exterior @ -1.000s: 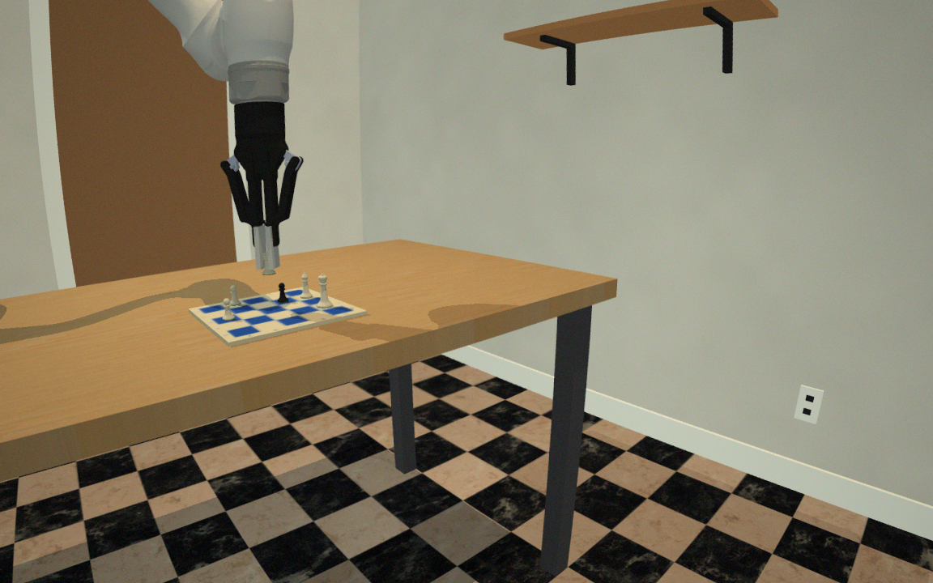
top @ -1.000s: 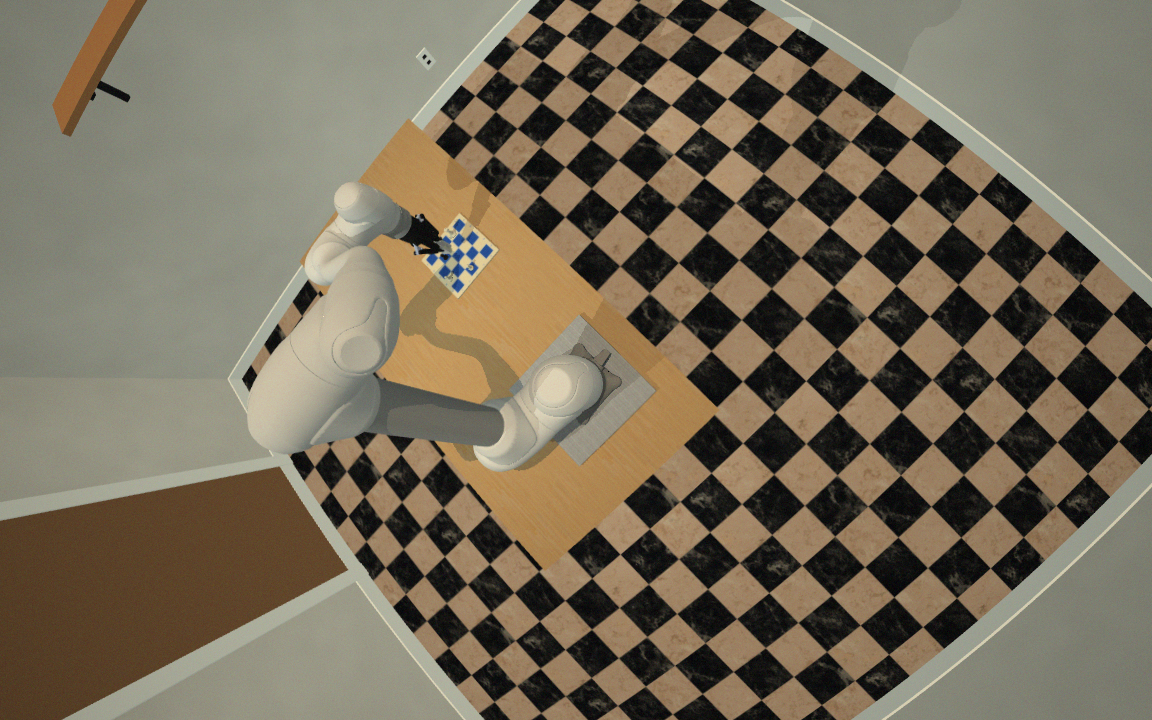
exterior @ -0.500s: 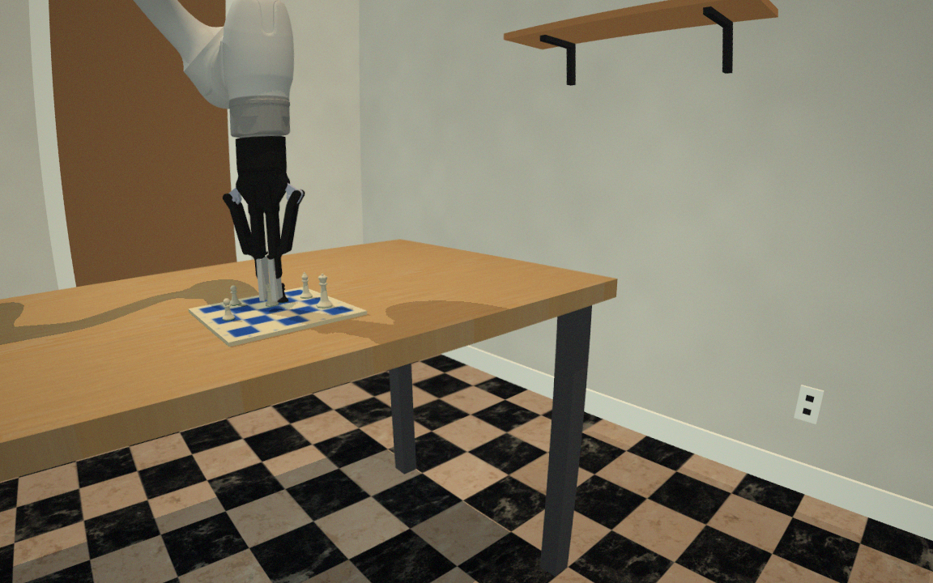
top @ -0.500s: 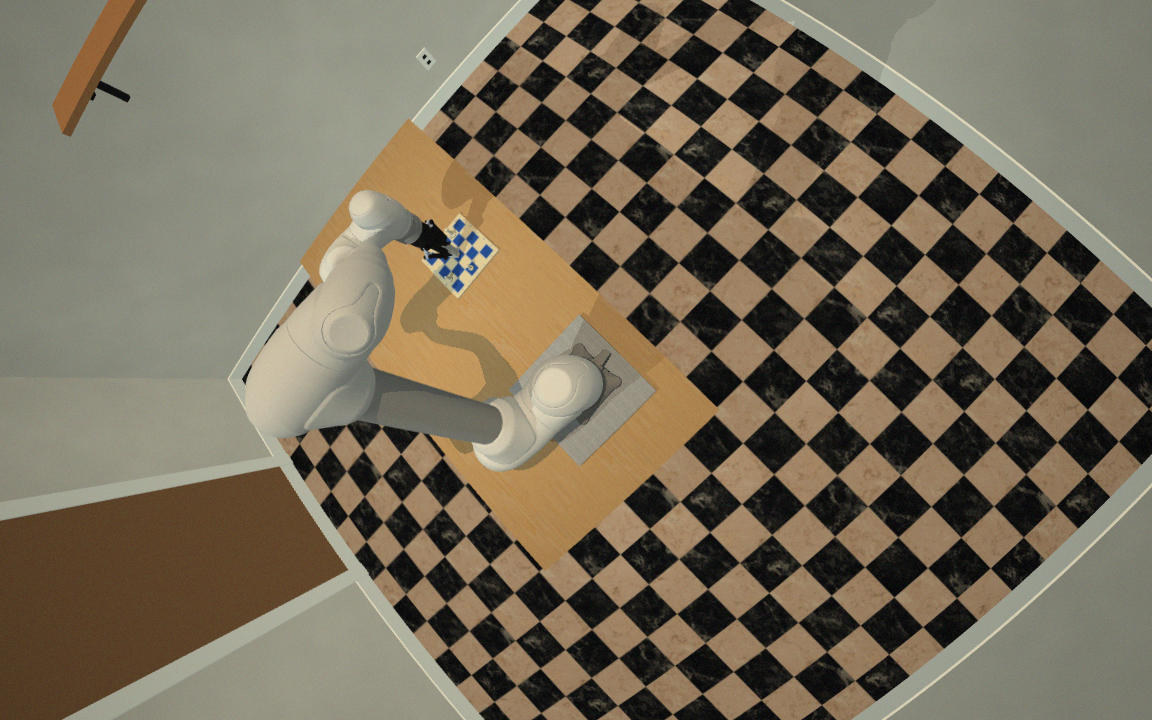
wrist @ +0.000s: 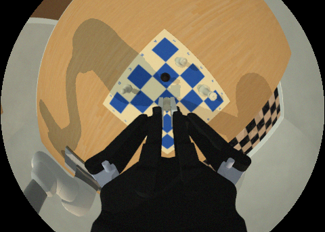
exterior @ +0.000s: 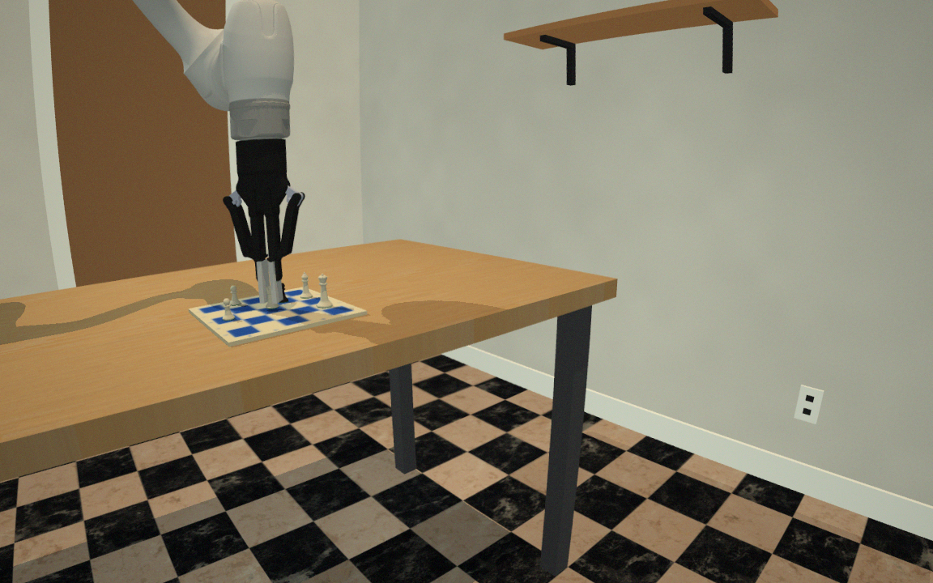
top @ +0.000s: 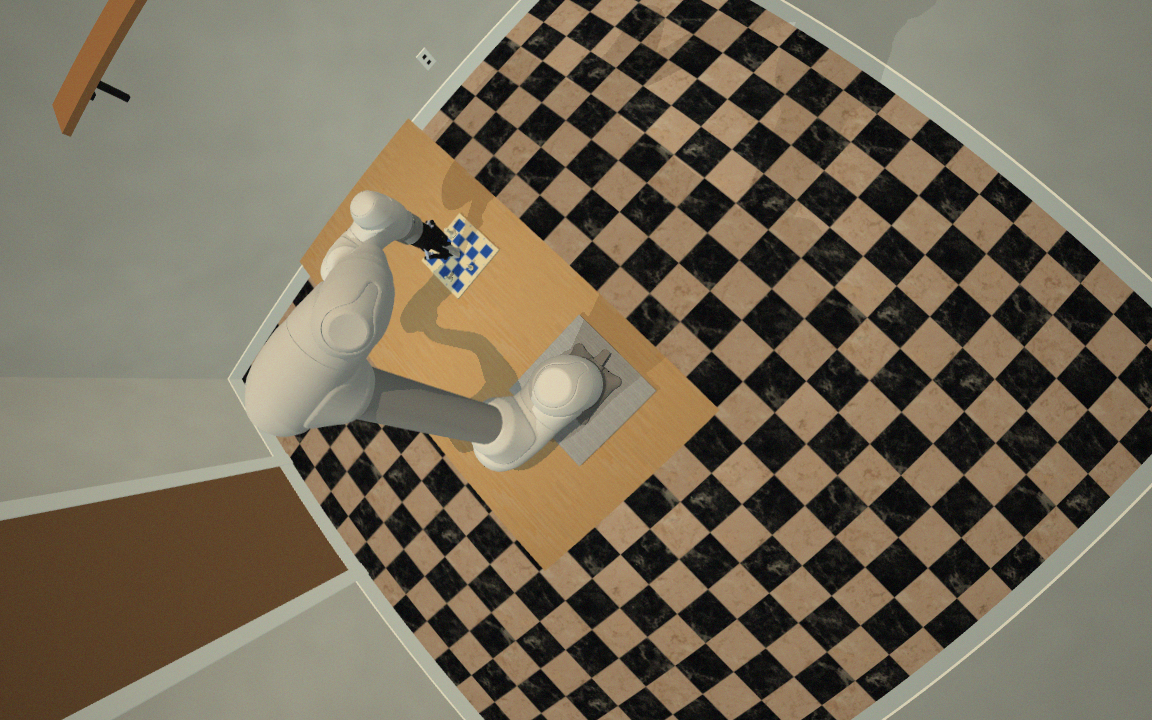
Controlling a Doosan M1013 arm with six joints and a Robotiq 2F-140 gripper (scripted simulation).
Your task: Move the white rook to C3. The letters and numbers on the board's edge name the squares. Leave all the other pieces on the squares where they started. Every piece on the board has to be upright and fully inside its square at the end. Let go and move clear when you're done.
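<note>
My gripper is now 30 mm above the white rook. Also, from my hand: chessboard (50 mm below); black pawn (40 mm ahead, 40 mm to the left, 30 mm below); tall white piece (70 mm ahead, 40 mm to the right, 20 mm below).
</note>
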